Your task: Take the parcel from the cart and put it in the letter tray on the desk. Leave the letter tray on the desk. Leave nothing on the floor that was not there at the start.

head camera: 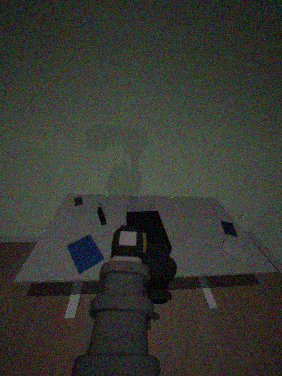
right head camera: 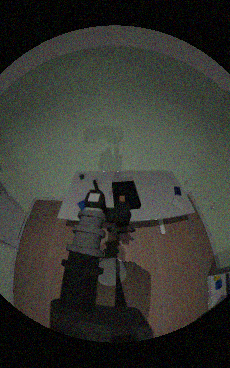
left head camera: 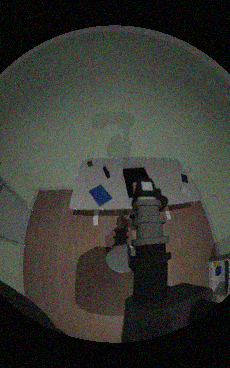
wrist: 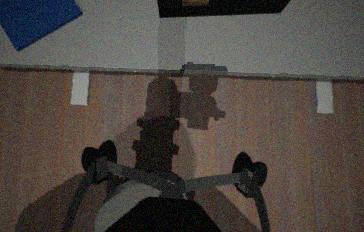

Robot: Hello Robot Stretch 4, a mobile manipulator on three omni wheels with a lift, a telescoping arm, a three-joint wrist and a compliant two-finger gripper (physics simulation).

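Pixels of known places: gripper, fingertip midpoint: [wrist: 175, 160]; robot's base at its link origin: [right head camera: 110, 270] [left head camera: 121, 257].
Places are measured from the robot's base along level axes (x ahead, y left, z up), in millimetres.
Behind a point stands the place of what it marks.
Note:
The parcel, a small orange-brown block [head camera: 144, 242] {x 675, y -101, z 747 mm} [left head camera: 134, 186] {x 689, y -80, z 748 mm} [right head camera: 122, 198] {x 709, y -96, z 747 mm} [wrist: 195, 2] {x 621, y -90, z 720 mm}, lies in the black letter tray [head camera: 145, 220] {x 920, y -121, z 695 mm} [right head camera: 131, 189] {x 886, y -200, z 695 mm} [wrist: 240, 8] {x 622, y -181, z 716 mm}, near its front side. The tray stands on the pale desk [head camera: 195, 235] {x 802, y -498, z 693 mm} [right head camera: 155, 200] {x 733, y -462, z 693 mm} [wrist: 110, 42] {x 531, y 74, z 693 mm}, around its middle. In the wrist view the near parts of tray and parcel show at the top edge. My gripper [right head camera: 120, 231] {x 323, y -85, z 897 mm} [wrist: 175, 160] {x 323, y -85, z 897 mm} is open with its fingers wide apart. No thing shows between them. It hangs in front of the desk's front edge, over the floor, apart from tray and parcel. The arm partly hides the tray in the head view.
A blue flat item [head camera: 85, 253] {x 606, y 256, z 701 mm} [wrist: 37, 20] {x 556, y 222, z 701 mm} and a narrow black object [head camera: 102, 216] {x 881, y 212, z 747 mm} lie left on the desk. A dark blue item [head camera: 229, 228] {x 883, y -806, z 705 mm} lies right. A white unit [left head camera: 213, 280] with blue and yellow things stands at the far right. White desk legs [wrist: 80, 89] show.

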